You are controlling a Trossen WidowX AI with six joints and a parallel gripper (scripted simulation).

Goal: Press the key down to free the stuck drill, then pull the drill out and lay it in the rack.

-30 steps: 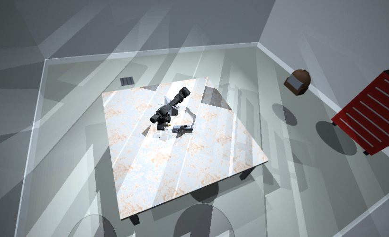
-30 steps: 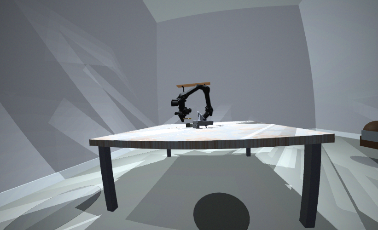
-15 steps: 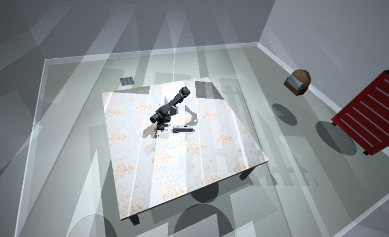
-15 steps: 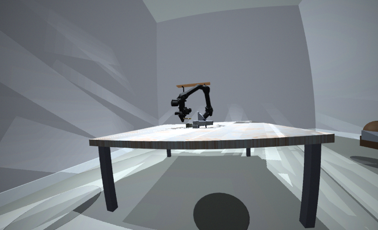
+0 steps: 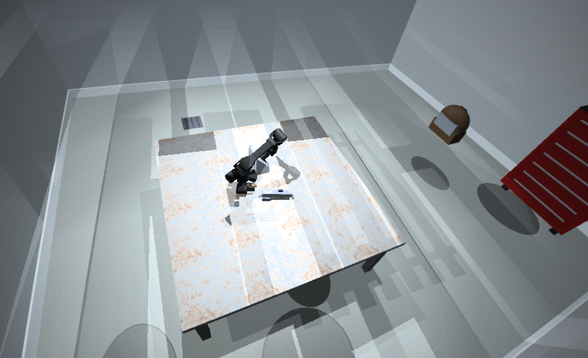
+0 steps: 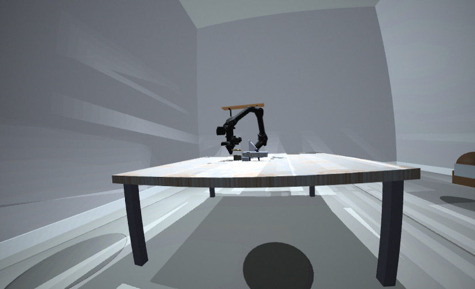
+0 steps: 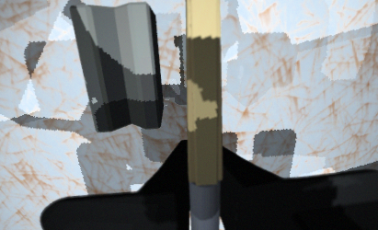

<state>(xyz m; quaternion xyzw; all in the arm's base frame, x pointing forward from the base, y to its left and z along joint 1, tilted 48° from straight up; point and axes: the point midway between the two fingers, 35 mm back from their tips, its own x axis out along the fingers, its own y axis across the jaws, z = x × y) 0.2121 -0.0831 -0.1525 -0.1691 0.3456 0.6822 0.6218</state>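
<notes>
Right now my gripper tip is 4 cm to the right of the drill, 3 cm below it and 1 cm short of it. Also, from my gripper tip: rack: 5 cm to the left, 3 cm below, 3 cm behind; dark key: 22 cm to the left, 8 cm ahead.
</notes>
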